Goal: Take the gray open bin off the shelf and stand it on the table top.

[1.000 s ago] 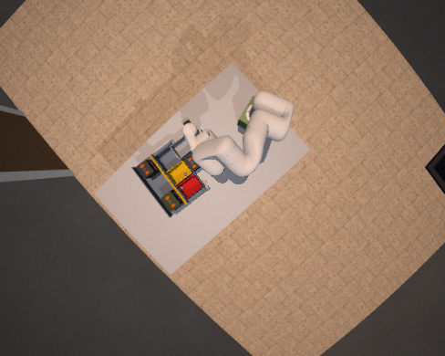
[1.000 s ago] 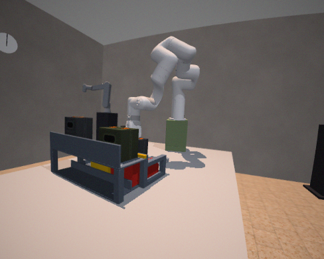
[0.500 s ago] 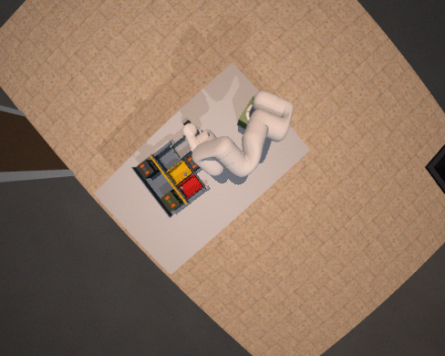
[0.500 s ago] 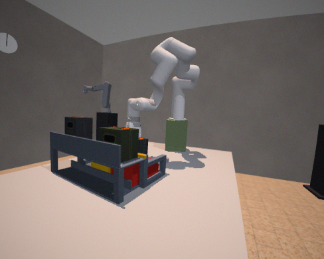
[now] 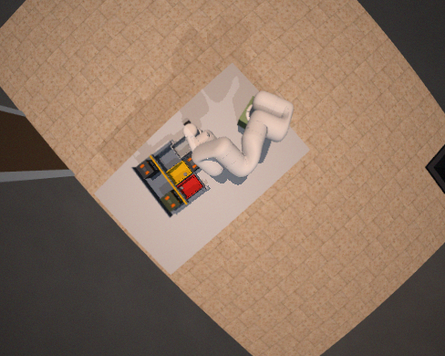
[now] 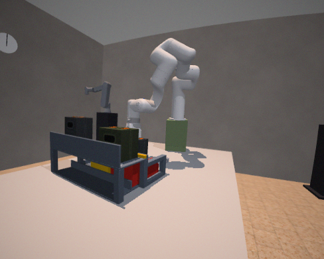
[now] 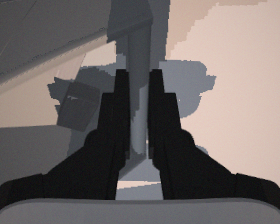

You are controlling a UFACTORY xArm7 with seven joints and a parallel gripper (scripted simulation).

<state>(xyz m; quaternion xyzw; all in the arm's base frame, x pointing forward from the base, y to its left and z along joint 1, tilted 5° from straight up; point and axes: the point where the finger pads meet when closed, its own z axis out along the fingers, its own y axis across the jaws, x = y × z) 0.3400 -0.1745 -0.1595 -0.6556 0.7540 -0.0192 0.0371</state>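
The gray open bin is 8 cm ahead of my hand and 1 cm to the right of it. Round my hand: red bin: 27 cm ahead, 19 cm to the left; yellow bin: 26 cm ahead, 8 cm to the left.
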